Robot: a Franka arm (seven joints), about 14 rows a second.
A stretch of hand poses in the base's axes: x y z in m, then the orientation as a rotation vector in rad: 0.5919 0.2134 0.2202 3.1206 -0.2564 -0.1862; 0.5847 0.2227 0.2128 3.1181 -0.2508 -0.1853; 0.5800 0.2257 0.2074 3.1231 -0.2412 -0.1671; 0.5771 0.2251 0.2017 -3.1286 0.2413 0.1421; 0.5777 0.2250 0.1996 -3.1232 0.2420 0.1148; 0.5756 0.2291 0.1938 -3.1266 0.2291 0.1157; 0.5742 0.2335 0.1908 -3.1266 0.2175 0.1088; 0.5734 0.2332 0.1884 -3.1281 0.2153 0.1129; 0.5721 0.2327 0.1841 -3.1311 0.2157 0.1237
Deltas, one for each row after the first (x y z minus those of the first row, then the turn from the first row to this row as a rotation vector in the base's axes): -0.0072 0.0093 -0.0074 -0.0028 -0.0002 0.0036; -0.0119 0.0123 -0.0128 -0.0002 -0.0122 0.0098; -0.0148 0.0117 -0.0185 0.0037 -0.0287 0.0097; -0.0142 0.0116 -0.0206 0.0086 -0.0464 0.0087; -0.0163 0.0157 -0.0264 0.0067 -0.0457 0.0172; -0.0177 0.0201 -0.0294 0.0079 -0.0501 0.0245; -0.0185 0.0198 -0.0318 0.0067 -0.0474 0.0260; -0.0198 0.0193 -0.0361 0.0038 -0.0404 0.0261
